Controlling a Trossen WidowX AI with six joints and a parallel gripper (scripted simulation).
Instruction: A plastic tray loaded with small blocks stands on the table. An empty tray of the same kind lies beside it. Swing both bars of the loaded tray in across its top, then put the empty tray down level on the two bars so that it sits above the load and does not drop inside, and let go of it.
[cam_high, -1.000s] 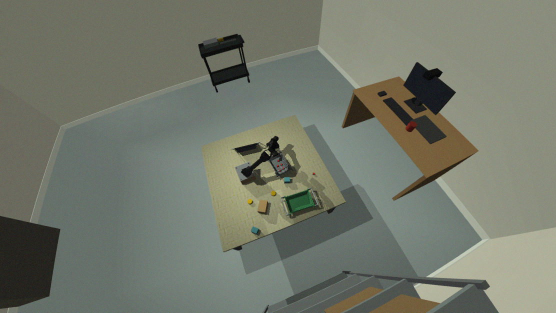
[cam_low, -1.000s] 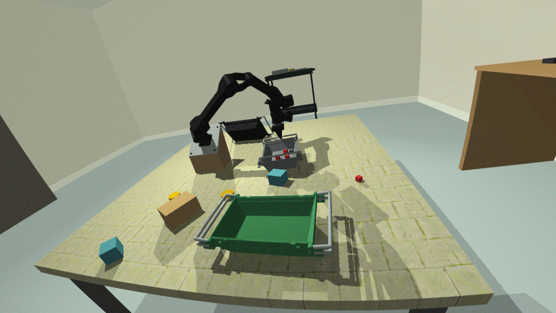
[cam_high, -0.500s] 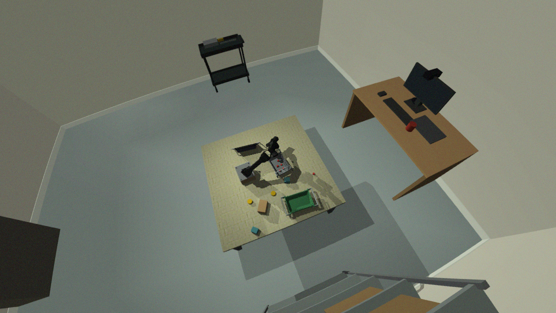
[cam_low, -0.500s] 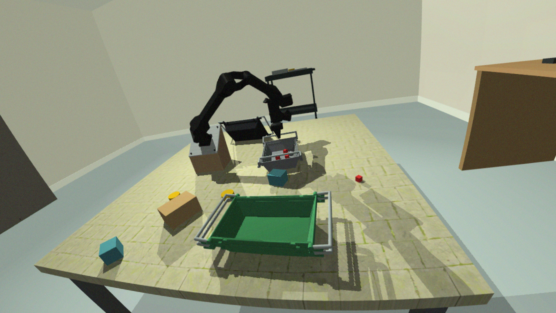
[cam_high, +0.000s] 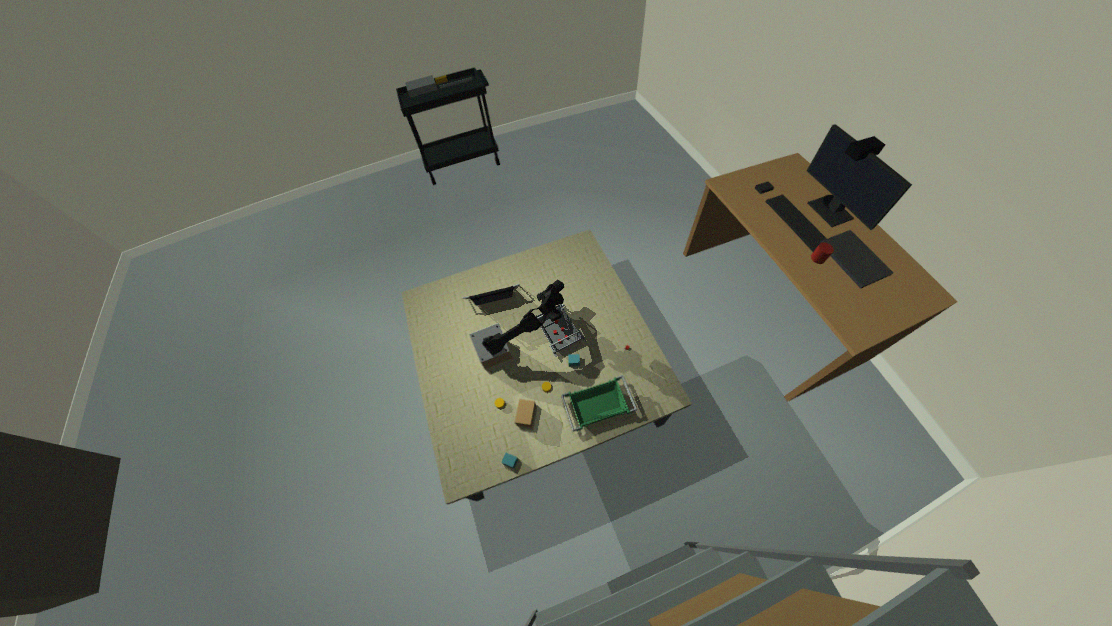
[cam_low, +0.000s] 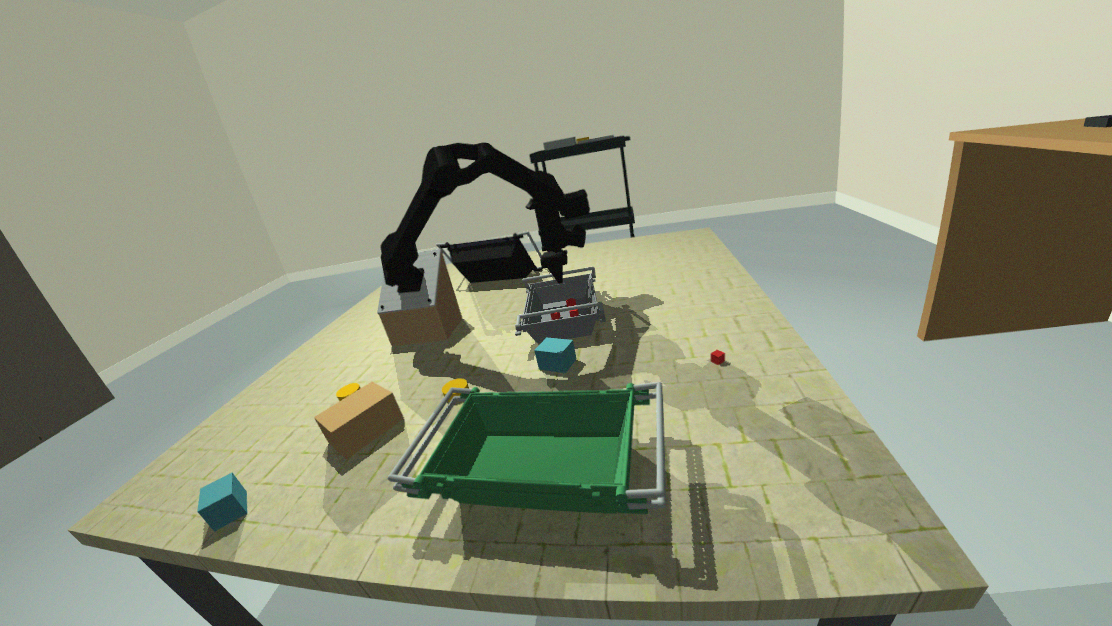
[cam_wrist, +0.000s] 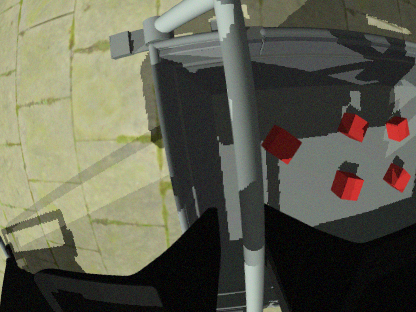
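My gripper tip is now 27 cm past the black tray, 25 cm to the right of it and 1 cm below it. From my gripper tip the other things lie so: tan box 30 cm behind, 49 cm to the right, 3 cm below.
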